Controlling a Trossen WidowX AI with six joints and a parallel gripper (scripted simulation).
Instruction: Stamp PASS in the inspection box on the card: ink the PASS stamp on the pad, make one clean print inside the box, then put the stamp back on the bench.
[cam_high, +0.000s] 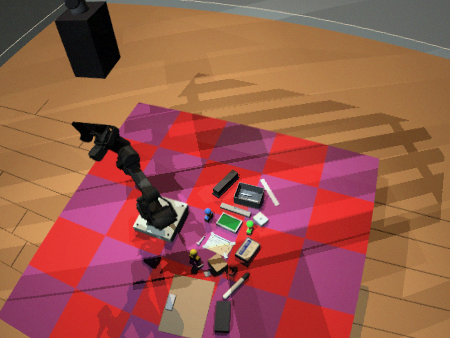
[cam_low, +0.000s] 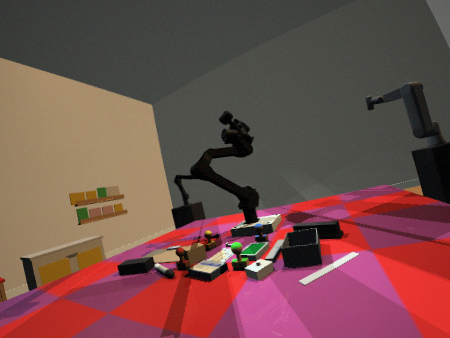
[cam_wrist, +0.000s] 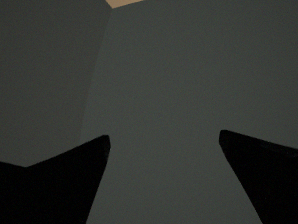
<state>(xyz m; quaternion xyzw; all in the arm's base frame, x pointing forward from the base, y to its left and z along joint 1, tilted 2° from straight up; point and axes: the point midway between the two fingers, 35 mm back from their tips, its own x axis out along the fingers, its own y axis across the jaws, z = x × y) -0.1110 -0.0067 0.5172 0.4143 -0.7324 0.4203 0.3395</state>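
Now: gripper tip 530 mm short of the green-knobbed stamp, 60 mm to the right of it and 550 mm above it. Also, from my gripper tip: yellow-knobbed stamp (350 mm ahead, 100 mm to the right, 550 mm below); then white card (420 mm ahead, 20 mm to the right, 570 mm below); then blue-knobbed stamp (350 mm ahead, 90 mm to the left, 550 mm below).
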